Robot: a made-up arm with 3 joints. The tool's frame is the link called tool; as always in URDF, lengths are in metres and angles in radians.
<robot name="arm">
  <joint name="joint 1" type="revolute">
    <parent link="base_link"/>
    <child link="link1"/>
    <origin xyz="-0.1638 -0.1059 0.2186" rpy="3.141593 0 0"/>
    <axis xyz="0 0 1"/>
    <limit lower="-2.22" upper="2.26"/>
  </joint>
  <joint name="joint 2" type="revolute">
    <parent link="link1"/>
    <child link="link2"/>
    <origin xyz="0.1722 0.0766 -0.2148" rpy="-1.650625 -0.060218 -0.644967"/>
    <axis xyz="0 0 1"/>
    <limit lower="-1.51" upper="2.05"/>
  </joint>
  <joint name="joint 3" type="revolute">
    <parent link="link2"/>
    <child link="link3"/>
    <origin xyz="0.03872 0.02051 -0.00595" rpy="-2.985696 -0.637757 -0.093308"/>
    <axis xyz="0 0 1"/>
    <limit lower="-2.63" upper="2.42"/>
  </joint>
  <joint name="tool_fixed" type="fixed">
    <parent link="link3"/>
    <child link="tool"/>
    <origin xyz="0.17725 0.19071 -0.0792" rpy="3.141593 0 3.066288"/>
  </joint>
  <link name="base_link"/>
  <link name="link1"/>
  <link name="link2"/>
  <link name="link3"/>
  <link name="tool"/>
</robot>
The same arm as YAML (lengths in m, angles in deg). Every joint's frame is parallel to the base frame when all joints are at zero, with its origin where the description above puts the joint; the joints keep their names.
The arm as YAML. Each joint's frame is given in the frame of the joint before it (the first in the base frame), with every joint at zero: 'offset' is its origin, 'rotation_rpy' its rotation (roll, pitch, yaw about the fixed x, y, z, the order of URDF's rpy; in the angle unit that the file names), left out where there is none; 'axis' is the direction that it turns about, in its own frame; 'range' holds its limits. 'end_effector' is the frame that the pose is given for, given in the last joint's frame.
length_unit: m
angle_unit: deg
chain:
  - id: joint 1
    offset: [-0.1638, -0.1059, 0.2186]
    axis: [0.0, 0.0, -1.0]
    range: [-127.2, 129.49]
  - id: joint 2
    offset: [0.1722, -0.0766, 0.2148]
    axis: [0.603092, -0.79369, 0.079599]
    range: [-86.52, 117.46]
  - id: joint 3
    offset: [0.0273, 0.03, 0.0176]
    axis: [0.0, 1.0, 0.0]
    range: [-150.69, 138.66]
end_effector:
  offset: [0.1624, -0.0792, -0.2035]
  rotation_rpy: [-90.0, 0.0, -180.0]

